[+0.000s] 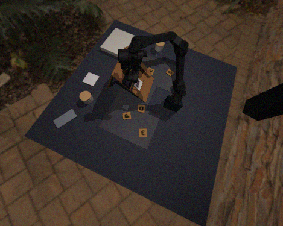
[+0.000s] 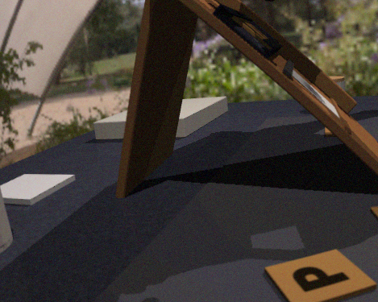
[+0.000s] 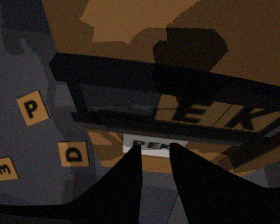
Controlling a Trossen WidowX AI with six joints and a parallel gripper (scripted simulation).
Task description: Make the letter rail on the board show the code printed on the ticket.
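My gripper tip is 21 cm to the right of the letter tile, 21 cm above it and 8 cm past it. From my gripper tip the other things lie so: white block (37 cm ahead, 33 cm to the right, 19 cm below); then white card (34 cm ahead, 21 cm below, 11 cm to the left); then white ticket (11 cm below, 3 cm behind, 2 cm to the right).
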